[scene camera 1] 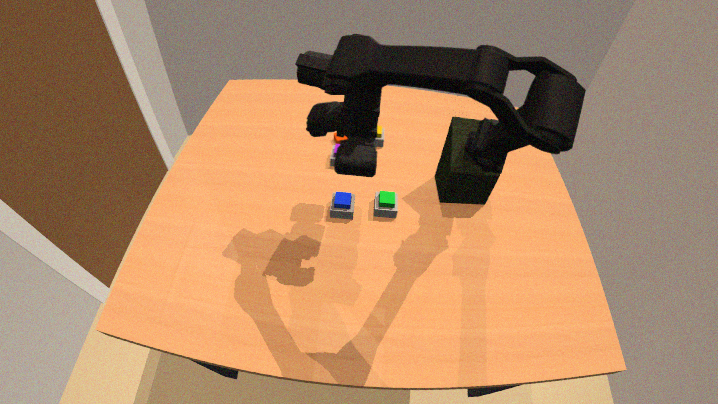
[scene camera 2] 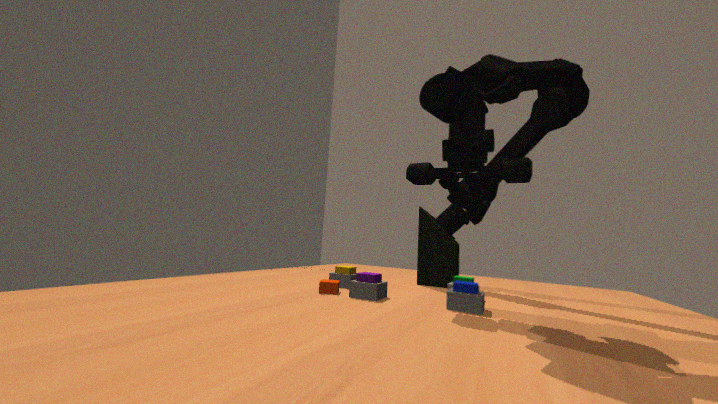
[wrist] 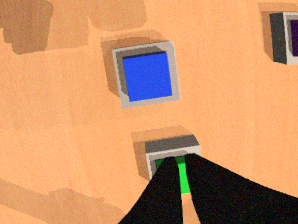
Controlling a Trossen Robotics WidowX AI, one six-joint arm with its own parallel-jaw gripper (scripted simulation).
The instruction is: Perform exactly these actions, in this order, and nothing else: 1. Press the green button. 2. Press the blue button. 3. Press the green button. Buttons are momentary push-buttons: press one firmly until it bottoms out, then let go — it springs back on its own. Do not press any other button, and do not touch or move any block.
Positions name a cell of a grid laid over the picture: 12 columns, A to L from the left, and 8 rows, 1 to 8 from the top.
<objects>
my gripper: scene camera 1 F4; scene camera 2 H5; wrist H6
</objects>
